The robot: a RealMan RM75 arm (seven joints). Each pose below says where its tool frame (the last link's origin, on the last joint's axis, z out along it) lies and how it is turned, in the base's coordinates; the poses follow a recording.
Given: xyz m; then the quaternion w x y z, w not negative.
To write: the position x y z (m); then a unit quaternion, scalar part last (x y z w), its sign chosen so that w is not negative. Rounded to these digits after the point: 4 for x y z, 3 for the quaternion.
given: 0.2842 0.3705 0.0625 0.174 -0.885 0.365 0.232
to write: 0.2842 0.3705 0.0625 -0.885 0.365 0.232 0.174
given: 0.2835 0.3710 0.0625 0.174 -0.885 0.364 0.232
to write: 0.2835 0.3710 0.0625 -0.885 0.364 0.232 0.174
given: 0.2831 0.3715 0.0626 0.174 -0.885 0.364 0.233
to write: 0.2831 0.3715 0.0626 -0.885 0.364 0.233 0.174
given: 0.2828 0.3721 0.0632 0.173 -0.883 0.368 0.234
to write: 0.2828 0.3721 0.0632 -0.883 0.368 0.234 0.173
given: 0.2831 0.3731 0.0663 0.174 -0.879 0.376 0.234
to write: 0.2831 0.3731 0.0663 -0.879 0.376 0.234 0.174
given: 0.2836 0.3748 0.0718 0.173 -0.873 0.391 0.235
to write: 0.2836 0.3748 0.0718 -0.873 0.391 0.235 0.173
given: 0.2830 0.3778 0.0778 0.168 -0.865 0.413 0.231
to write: 0.2830 0.3778 0.0778 -0.865 0.413 0.231 0.168
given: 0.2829 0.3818 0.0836 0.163 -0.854 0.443 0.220
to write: 0.2829 0.3818 0.0836 -0.854 0.443 0.220 0.163
